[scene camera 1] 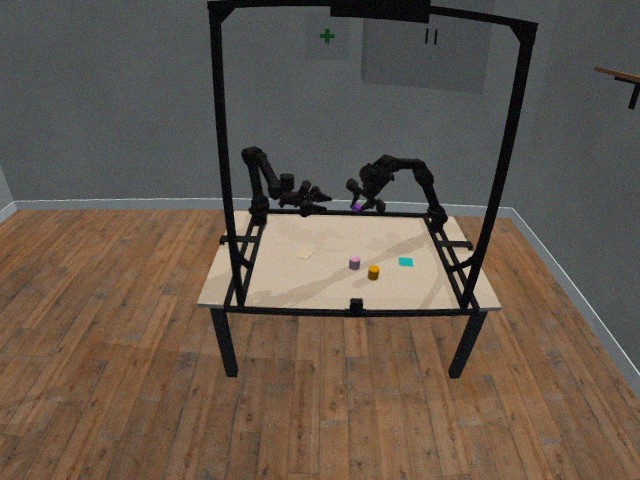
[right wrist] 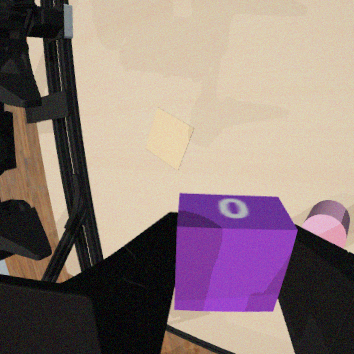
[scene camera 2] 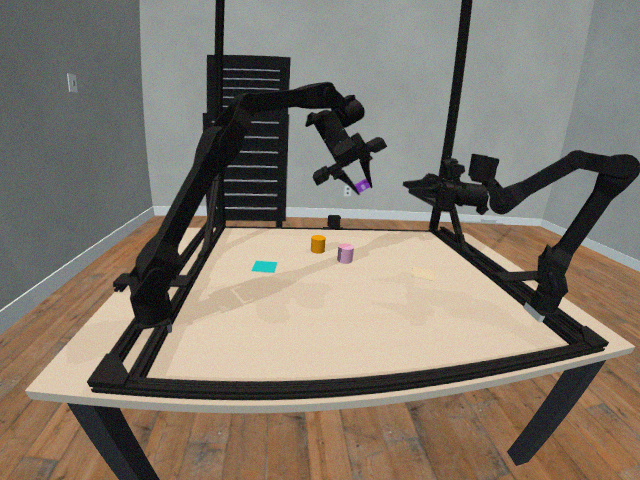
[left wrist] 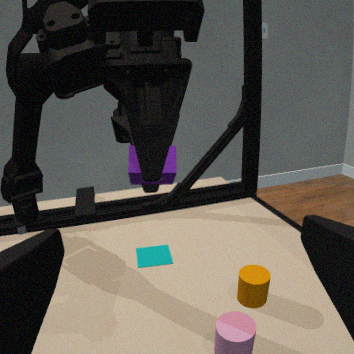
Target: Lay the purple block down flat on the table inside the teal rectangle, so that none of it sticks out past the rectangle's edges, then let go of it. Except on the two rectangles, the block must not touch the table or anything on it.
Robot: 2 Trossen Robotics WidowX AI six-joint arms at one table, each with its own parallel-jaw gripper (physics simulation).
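Where they show: left gripper, between the fingertips: point(scene camera 1: 329, 204) point(right wrist: 37, 187) point(scene camera 2: 405, 186) point(left wrist: 183, 235); right gripper, between the fingertips: point(scene camera 1: 353, 209) point(right wrist: 222, 225) point(scene camera 2: 365, 191) point(left wrist: 151, 186); left arm's base, origin of its link: point(scene camera 1: 259, 222) point(right wrist: 54, 23) point(scene camera 2: 542, 307); right arm's base, origin of its link: point(scene camera 1: 436, 229) point(scene camera 2: 153, 317) point(left wrist: 27, 218).
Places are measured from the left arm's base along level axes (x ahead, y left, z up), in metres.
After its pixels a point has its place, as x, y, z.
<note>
The purple block point(scene camera 1: 356, 207) {0.473, -0.211, 0.233} point(scene camera 2: 362, 186) {0.473, -0.181, 0.226} point(left wrist: 135, 162) {0.457, -0.184, 0.233} point(right wrist: 240, 270) {0.478, -0.196, 0.232} is held tilted, high above the table, and one face bears a pale ring mark. My right gripper point(scene camera 1: 357, 208) {0.462, -0.194, 0.212} point(scene camera 2: 364, 190) {0.462, -0.194, 0.212} point(right wrist: 222, 225) {0.462, -0.194, 0.212} is shut on it, its fingers slanting downward. My left gripper point(scene camera 1: 327, 204) {0.361, -0.194, 0.231} point(scene camera 2: 407, 187) {0.361, -0.194, 0.231} point(left wrist: 183, 235) {0.361, -0.194, 0.231} is open and empty, a short way from the block, at the right of it in scene camera 2. The teal rectangle point(scene camera 1: 405, 261) {0.712, -0.212, -0.018} point(scene camera 2: 264, 267) {0.713, -0.207, -0.018} point(left wrist: 154, 256) {0.708, -0.215, -0.018} lies on the table, apart from both grippers; it does not show in the right wrist view.
An orange cylinder point(scene camera 1: 373, 272) {0.561, -0.362, 0.022} point(scene camera 2: 317, 244) {0.566, -0.318, 0.012} point(left wrist: 253, 286) {0.544, -0.330, 0.021} and a pink cylinder point(scene camera 1: 354, 262) {0.482, -0.302, 0.022} point(scene camera 2: 345, 253) {0.486, -0.256, 0.014} point(left wrist: 235, 332) {0.473, -0.275, 0.027} point(right wrist: 327, 230) {0.487, -0.272, 0.026} stand near each other. A pale yellow rectangle point(scene camera 1: 305, 253) {0.262, -0.207, -0.018} point(scene camera 2: 422, 273) {0.259, -0.208, -0.018} point(right wrist: 170, 139) {0.261, -0.211, -0.018} lies on the left arm's side. A black frame surrounds the work area.
</note>
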